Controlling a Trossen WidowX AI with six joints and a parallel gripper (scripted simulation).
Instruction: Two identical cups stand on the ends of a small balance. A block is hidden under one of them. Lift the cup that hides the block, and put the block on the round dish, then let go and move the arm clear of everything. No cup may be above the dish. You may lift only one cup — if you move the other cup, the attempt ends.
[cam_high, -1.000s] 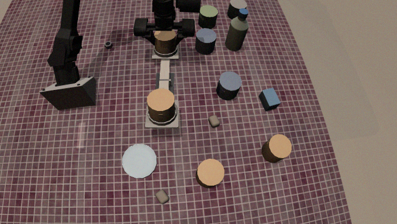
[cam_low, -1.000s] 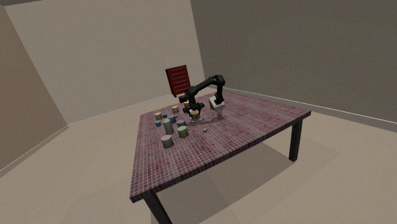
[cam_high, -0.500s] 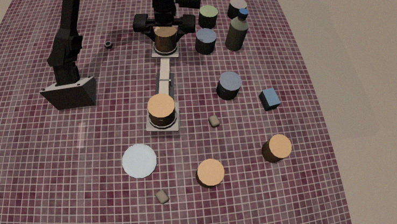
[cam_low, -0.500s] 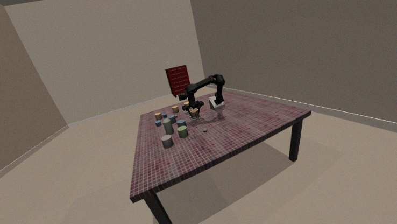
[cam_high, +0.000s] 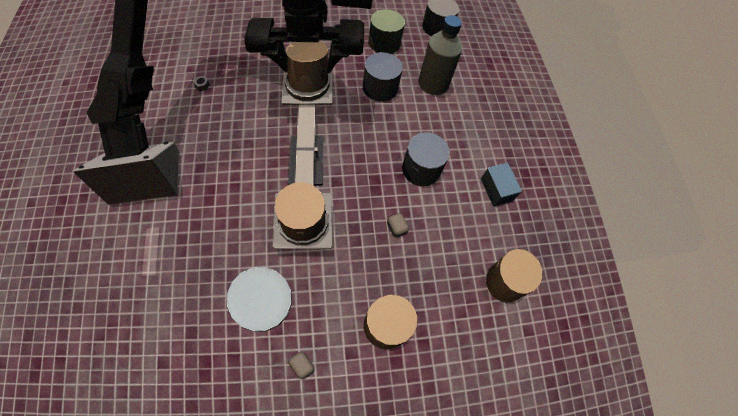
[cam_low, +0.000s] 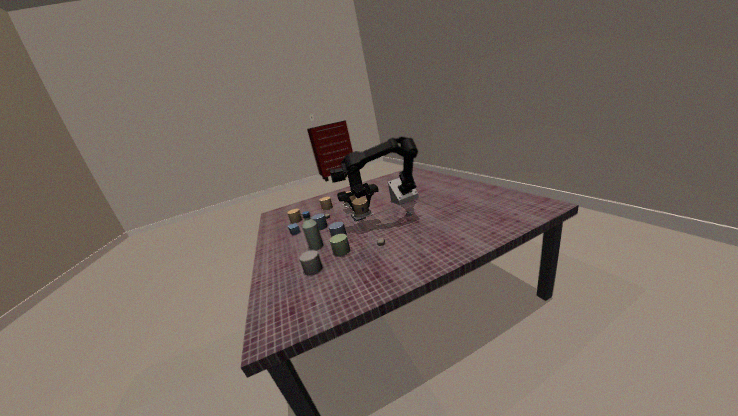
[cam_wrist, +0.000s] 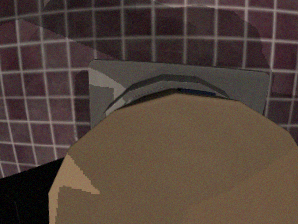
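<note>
Right now my gripper tip is 1 cm above the grey block. Also, from my gripper tip: green cylinder 18 cm ahead, 15 cm to the left, 5 cm below; then nut 21 cm behind, 8 cm to the left, 8 cm below; then bottle 26 cm ahead, 1 cm to the left, 2 cm above.
</note>
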